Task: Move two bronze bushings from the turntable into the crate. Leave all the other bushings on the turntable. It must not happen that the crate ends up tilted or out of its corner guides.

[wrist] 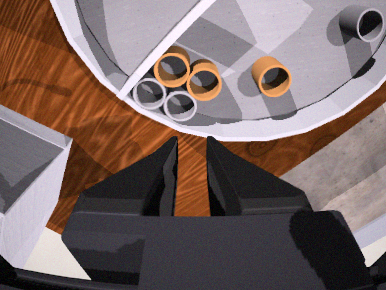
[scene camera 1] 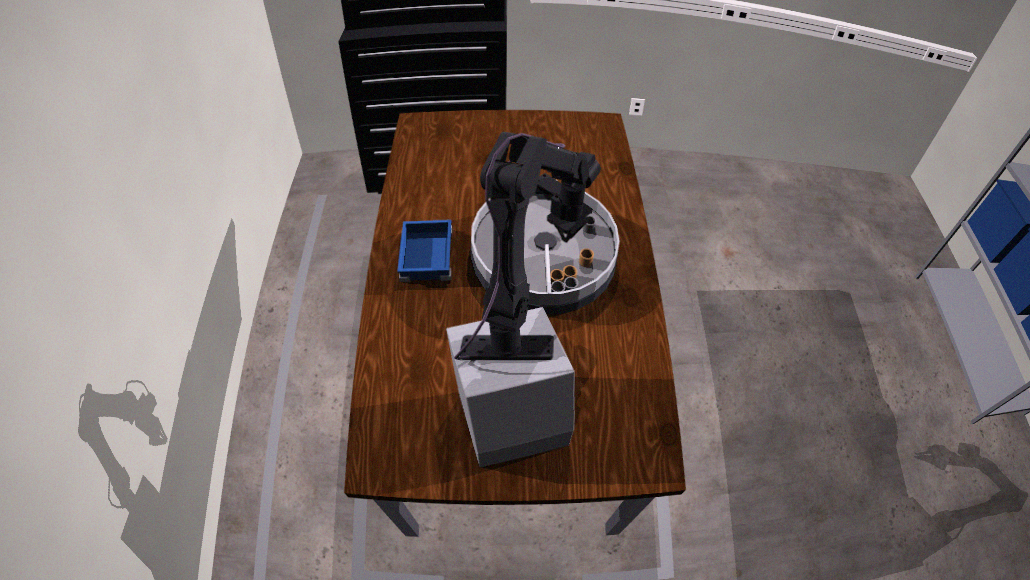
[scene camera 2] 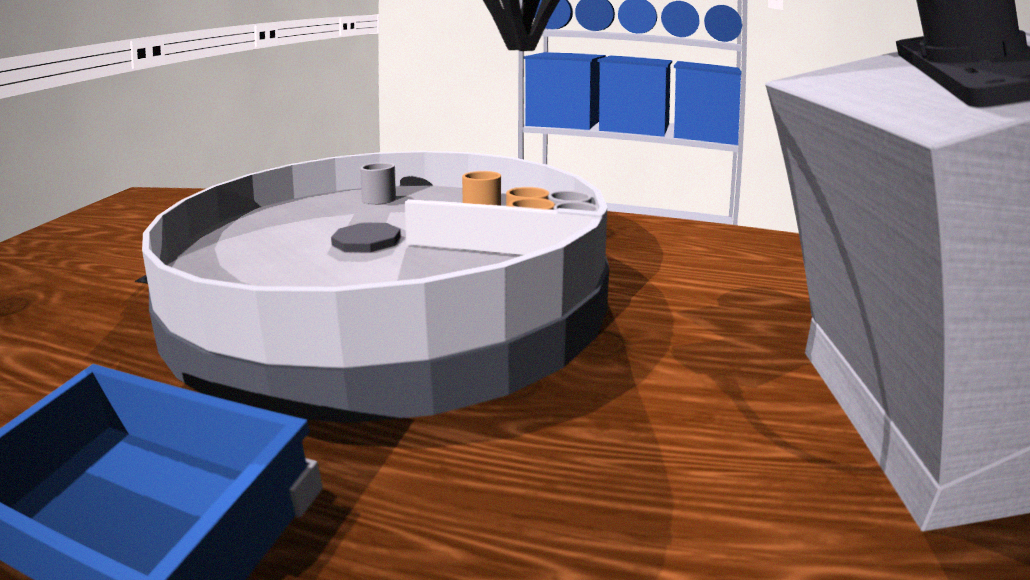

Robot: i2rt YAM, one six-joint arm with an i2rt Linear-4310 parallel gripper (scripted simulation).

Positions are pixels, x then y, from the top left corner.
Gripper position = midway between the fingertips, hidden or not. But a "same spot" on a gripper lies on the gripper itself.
My gripper shows in the wrist view (192,145), in scene camera 1 and in scene camera 2. A blue crate shows in scene camera 1 and in scene camera 2; in the wrist view it is out of frame. The same spot on my gripper: (scene camera 2: 526,37) is (scene camera 1: 562,238). The same spot on the blue crate: (scene camera 2: 111,464) is (scene camera 1: 437,241).
